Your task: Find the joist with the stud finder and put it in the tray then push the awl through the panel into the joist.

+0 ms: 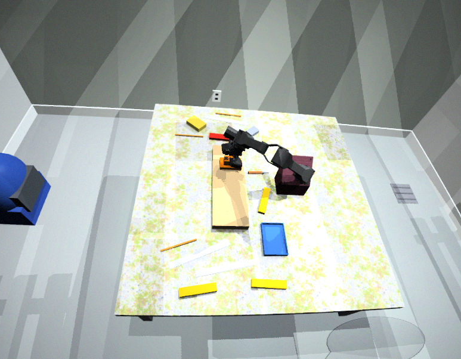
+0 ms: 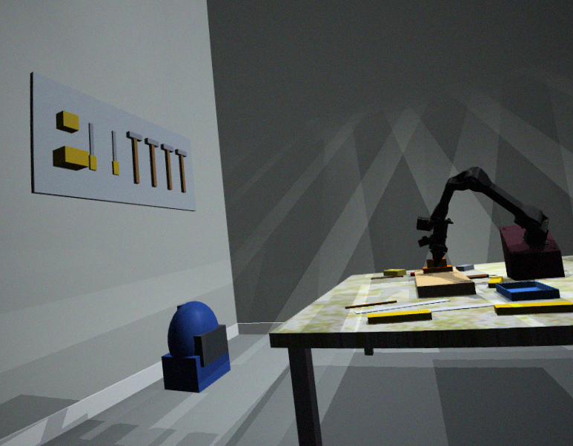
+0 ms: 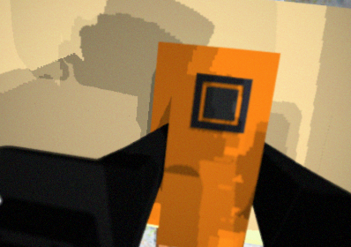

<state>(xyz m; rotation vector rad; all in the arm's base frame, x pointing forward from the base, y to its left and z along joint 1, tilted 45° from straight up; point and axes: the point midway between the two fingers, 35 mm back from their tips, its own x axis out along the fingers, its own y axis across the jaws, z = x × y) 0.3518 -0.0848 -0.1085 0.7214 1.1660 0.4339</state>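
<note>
Right now the blue tray is 19 cm behind my gripper tip, 44 cm to the left of it and 5 cm below it. Also, from my gripper tip: square indicator light: 2 cm ahead, 3 cm above; awl: 19 cm behind, 3 cm to the left, 6 cm below; orange stud finder: 1 cm ahead, 2 cm above.
</note>
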